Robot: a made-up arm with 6 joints. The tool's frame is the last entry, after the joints.
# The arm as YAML. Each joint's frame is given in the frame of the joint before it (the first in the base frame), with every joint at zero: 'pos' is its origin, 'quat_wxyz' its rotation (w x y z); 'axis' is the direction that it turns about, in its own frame. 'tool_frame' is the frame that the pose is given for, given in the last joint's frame.
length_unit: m
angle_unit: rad
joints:
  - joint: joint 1
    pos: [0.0, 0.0, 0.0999]
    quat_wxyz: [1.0, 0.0, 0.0, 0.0]
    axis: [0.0, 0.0, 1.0]
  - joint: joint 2
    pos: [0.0, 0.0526, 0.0]
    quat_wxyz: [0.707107, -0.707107, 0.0, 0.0]
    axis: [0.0, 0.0, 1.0]
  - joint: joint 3
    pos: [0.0, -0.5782, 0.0]
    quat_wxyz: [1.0, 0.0, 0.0, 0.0]
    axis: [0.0, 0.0, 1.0]
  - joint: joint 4
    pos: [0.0, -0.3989, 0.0]
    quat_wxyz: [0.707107, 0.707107, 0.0, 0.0]
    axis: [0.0, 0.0, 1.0]
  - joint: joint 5
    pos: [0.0, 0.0, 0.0]
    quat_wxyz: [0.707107, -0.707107, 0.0, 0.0]
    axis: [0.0, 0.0, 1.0]
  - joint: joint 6
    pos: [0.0, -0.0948, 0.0]
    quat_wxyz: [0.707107, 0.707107, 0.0, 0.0]
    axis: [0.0, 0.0, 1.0]
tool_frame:
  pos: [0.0, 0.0, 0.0]
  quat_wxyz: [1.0, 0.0, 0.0, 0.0]
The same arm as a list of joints. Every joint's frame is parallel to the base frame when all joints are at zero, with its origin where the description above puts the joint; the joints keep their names.
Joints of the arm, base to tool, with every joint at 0 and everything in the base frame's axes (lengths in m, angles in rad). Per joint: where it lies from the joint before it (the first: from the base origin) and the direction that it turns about. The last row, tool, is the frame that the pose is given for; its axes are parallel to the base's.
joint 1: axis +z origin 0 0 0.0999
joint 2: axis +y origin 0 0.0526 0
joint 3: axis +y origin 0 0 0.5782
joint 4: axis +z origin 0 0 0.3989
joint 5: axis +y origin 0 0 0
joint 6: axis +z origin 0 0 0.0948
tool: origin 0 0 0

